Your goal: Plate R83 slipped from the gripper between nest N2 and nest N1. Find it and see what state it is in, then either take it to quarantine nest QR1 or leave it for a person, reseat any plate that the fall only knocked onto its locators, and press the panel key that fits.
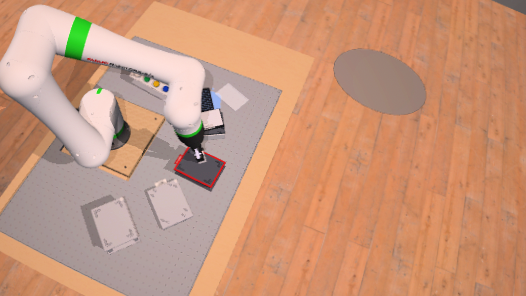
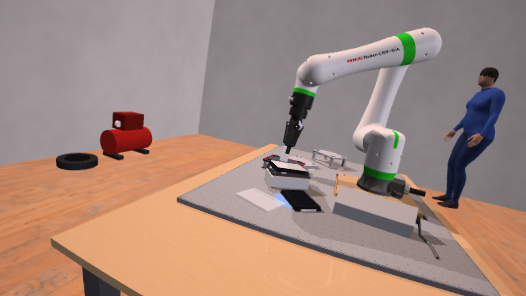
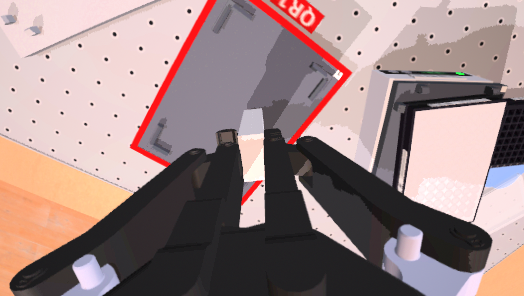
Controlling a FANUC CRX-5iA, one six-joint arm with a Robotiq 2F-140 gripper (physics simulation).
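Where they show: gripper, fingertip midpoint: [image 1: 202, 160] [image 2: 283, 160] [image 3: 255, 126]; arm's base at its link origin: [image 2: 374, 188].
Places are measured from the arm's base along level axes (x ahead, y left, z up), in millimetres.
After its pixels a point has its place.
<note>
My gripper [image 1: 198, 155] @[x 386, y 97, z 30 mm] [image 2: 287, 149] [image 3: 255, 126] @[x 386, y 97, z 30 mm] is shut and empty. It hangs a little above the near corner of quarantine nest QR1 [image 1: 206, 173] [image 2: 270, 158] [image 3: 219, 84], a dark pad with a red border and nothing on it. A black well plate [image 1: 206, 99] @[x 217, y 362, z -1 mm] [image 2: 300, 200] @[x 197, y 367, z -2 mm] [image 3: 512, 132] @[x 213, y 333, z -2 mm] lies on the table with a blue puddle [image 1: 216, 100] @[x 250, y 391, z -15 mm] [image 2: 280, 198] @[x 247, y 414, z -5 mm] [image 3: 503, 176] @[x 243, y 403, z -13 mm] at its side. A clear lid [image 1: 231, 96] @[x 295, y 442, z -7 mm] [image 2: 259, 198] @[x 298, y 446, z -7 mm] lies apart from it. A white-topped plate [image 1: 212, 118] @[x 318, y 264, z 61 mm] [image 2: 288, 167] @[x 291, y 273, z 60 mm] [image 3: 447, 154] @[x 291, y 230, z 58 mm] sits tilted on a nest block. The key panel [image 1: 156, 83] @[x 18, y 276, z 55 mm] [image 2: 375, 211] @[x -16, y 338, z 30 mm] has green, yellow and blue keys.
Two pale grey nests [image 1: 169, 202] @[x 374, y -103, z 1 mm] [image 1: 114, 222] @[x 271, y -281, z 43 mm] stand at the front of the perforated plate [image 1: 54, 206] @[x 19, y -358, z -14 mm]. A person in blue [image 2: 474, 128] stands behind the robot base [image 1: 101, 117] @[x 66, y -43, z 241 mm]. A red compressor [image 2: 125, 135] and a tyre [image 2: 76, 160] are on the floor far left.
</note>
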